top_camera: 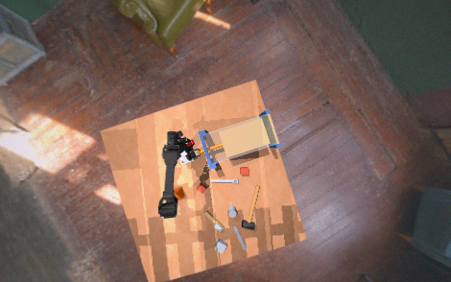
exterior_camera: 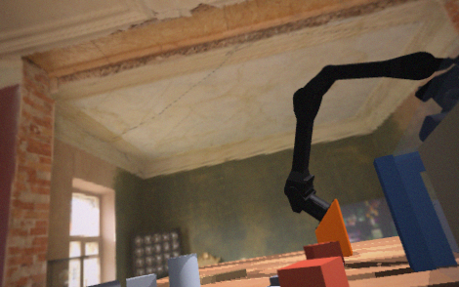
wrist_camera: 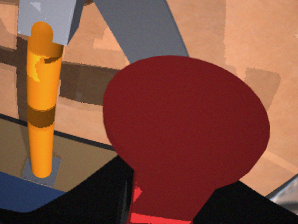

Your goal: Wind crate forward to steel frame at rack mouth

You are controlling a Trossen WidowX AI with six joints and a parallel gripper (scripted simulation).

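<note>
The winch handle is 4 cm behind my gripper tip, 3 cm to the right of it and 3 cm below it. From my gripper tip the other things lie so: grey hand winch 10 cm below, 10 cm behind, 9 cm to the right; then red knob 2 cm behind, 1 cm to the right; then clear-panelled guard cubby 32 cm ahead, 6 cm to the right, 2 cm below.
</note>
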